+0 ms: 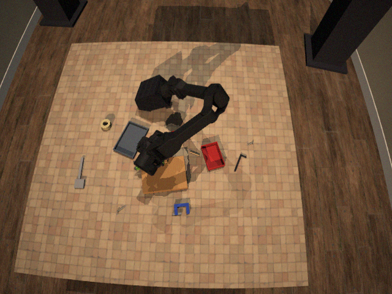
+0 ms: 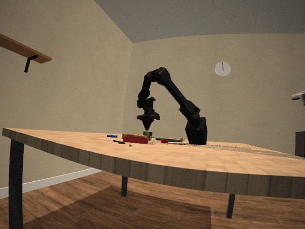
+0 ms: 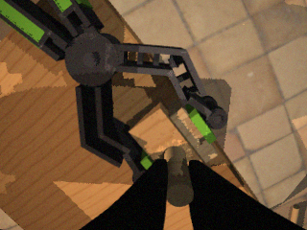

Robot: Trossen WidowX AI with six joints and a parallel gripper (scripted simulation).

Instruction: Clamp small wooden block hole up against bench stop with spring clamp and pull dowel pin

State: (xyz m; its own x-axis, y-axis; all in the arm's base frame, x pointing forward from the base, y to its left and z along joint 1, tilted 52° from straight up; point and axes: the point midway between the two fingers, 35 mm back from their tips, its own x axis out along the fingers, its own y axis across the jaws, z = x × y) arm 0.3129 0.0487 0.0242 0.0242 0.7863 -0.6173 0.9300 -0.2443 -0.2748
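Now: the dowel pin 40 mm below my hand. Round my hand: small wooden block 60 mm below; then wooden board 60 mm ahead, 20 mm to the left, 90 mm below; then red knob 140 mm behind, 20 mm to the left, 90 mm below.
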